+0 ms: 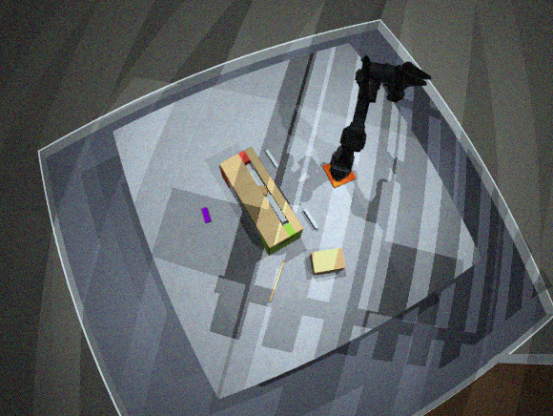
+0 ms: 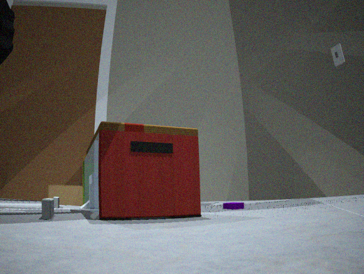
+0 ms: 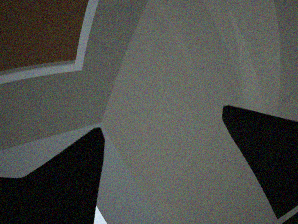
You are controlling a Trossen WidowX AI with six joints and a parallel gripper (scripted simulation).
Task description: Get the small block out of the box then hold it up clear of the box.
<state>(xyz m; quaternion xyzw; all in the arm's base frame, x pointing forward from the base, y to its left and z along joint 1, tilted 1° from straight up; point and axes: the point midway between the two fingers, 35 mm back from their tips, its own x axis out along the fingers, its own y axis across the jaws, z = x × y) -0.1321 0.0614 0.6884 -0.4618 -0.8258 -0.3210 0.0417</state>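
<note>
Now: gripper tip 630 mm above the block, 480 mm short of it and 120 mm to the left of it. Round my gripper tip: tan slab: 680 mm below, 390 mm ahead, 230 mm to the left; long box: 650 mm below, 470 mm ahead, 100 mm to the right; thin stick: 710 mm below, 590 mm ahead, 200 mm to the left.
</note>
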